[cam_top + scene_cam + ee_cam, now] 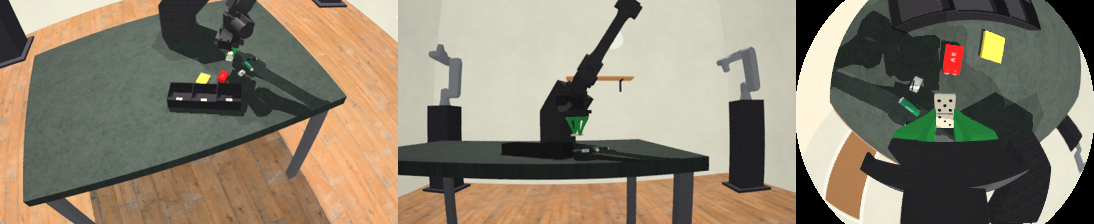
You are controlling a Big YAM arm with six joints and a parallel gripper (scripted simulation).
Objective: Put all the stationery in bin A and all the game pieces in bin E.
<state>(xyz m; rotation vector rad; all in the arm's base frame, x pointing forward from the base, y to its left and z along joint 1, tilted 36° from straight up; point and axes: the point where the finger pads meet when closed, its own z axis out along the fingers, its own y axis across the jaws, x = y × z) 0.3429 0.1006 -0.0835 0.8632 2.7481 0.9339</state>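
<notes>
Right now the white die is right at my hand. Also, from my hand: grey piece (40 mm ahead, 40 mm to the left, 60 mm below); red block (40 mm ahead, 40 mm to the right, 60 mm below); green marker (10 mm ahead, 80 mm to the left, 60 mm below).
</notes>
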